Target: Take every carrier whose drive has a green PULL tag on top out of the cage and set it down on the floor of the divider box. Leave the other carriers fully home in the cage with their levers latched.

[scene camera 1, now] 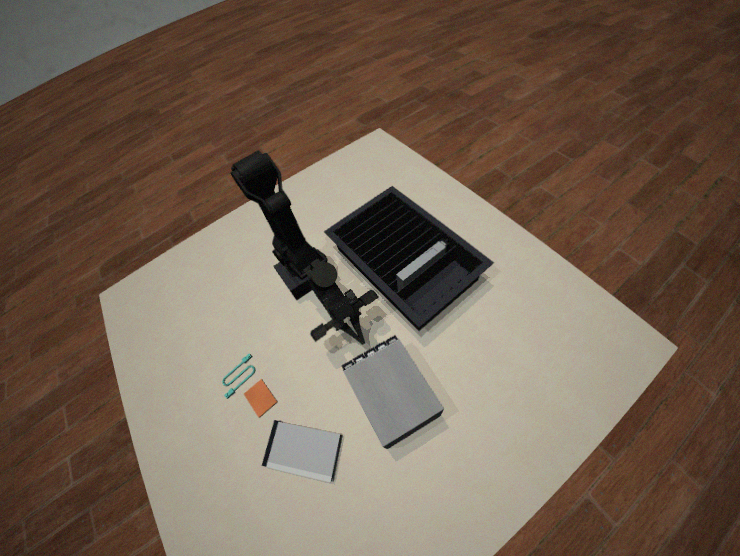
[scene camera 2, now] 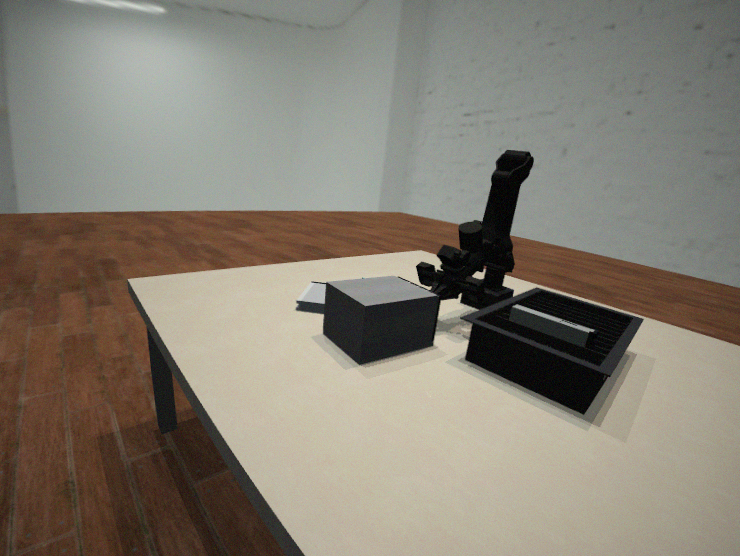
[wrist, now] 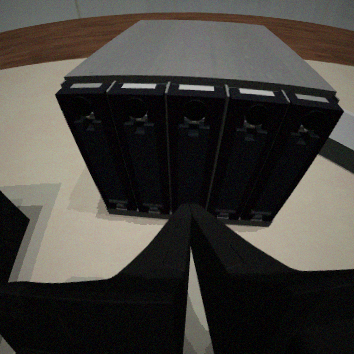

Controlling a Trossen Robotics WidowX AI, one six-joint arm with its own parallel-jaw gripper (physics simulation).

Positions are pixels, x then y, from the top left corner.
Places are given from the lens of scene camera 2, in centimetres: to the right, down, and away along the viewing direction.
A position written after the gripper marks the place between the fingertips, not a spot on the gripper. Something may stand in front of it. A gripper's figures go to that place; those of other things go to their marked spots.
gripper (scene camera 2: 427, 301): 13, 5, 84
grey flat drive (scene camera 2: 312, 299): -14, 5, 90
